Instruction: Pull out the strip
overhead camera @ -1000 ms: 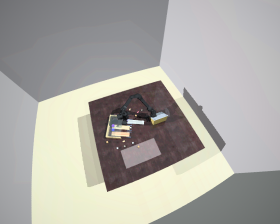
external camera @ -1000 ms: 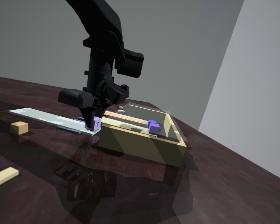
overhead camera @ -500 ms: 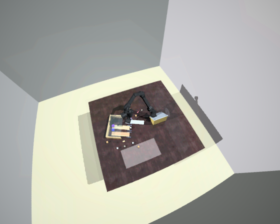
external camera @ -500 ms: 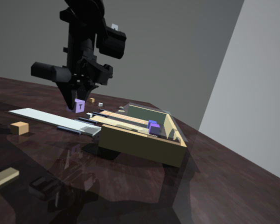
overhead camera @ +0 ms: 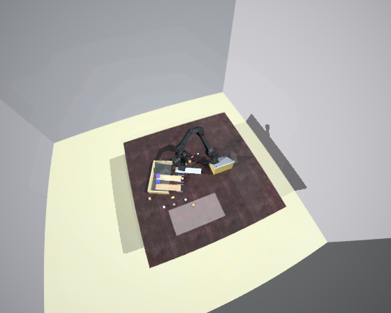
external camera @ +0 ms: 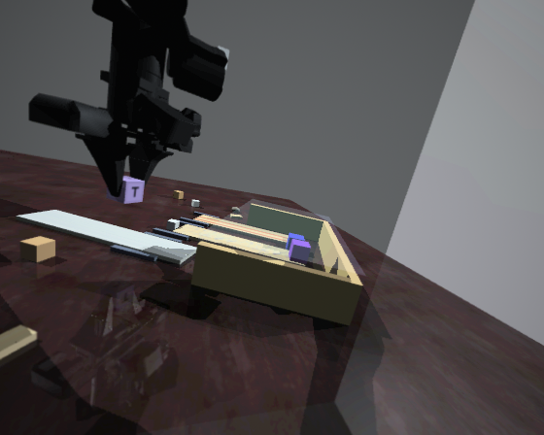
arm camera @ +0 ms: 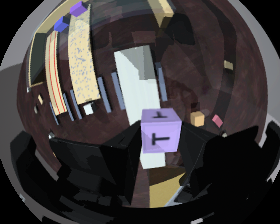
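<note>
My gripper tip is 20 mm past the strip, 30 mm to the right of it and 70 mm above it. Also, from my gripper tip: labelled cube: 10 mm above.
</note>
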